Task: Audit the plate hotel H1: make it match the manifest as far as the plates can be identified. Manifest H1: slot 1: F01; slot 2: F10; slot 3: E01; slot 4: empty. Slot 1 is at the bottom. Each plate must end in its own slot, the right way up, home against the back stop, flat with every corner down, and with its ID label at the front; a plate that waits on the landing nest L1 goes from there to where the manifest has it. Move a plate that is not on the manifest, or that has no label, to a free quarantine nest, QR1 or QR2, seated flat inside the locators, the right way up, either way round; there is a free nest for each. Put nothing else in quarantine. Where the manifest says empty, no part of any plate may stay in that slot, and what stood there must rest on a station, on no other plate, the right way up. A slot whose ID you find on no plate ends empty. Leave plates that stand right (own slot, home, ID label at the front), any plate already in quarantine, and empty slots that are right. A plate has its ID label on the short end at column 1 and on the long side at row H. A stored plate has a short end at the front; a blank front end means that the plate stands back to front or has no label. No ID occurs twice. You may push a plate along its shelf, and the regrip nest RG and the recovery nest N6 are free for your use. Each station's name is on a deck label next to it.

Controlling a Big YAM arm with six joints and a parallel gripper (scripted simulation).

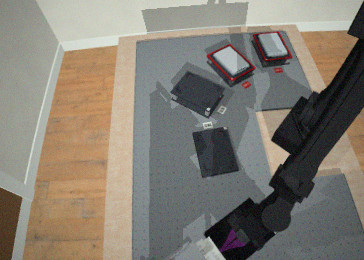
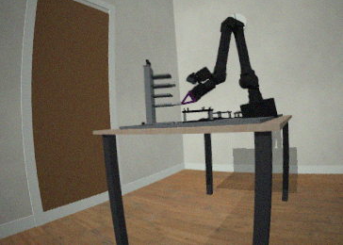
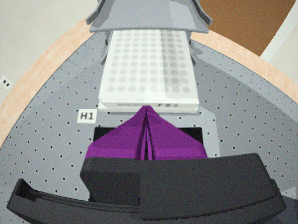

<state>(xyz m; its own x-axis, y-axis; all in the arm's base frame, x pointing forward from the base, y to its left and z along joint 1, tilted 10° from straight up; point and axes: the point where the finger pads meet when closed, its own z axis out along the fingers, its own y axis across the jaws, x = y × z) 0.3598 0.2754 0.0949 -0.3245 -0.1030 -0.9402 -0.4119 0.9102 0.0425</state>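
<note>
The black nest is 70 mm behind my hand, 30 mm to the right of it and 50 mm below it. Round my hand: plate hotel (160 mm ahead, 70 mm to the left, 50 mm above); L1 label (130 mm behind, 460 mm to the right, 100 mm below); H1 deck label (110 mm to the left, 100 mm below).
</note>
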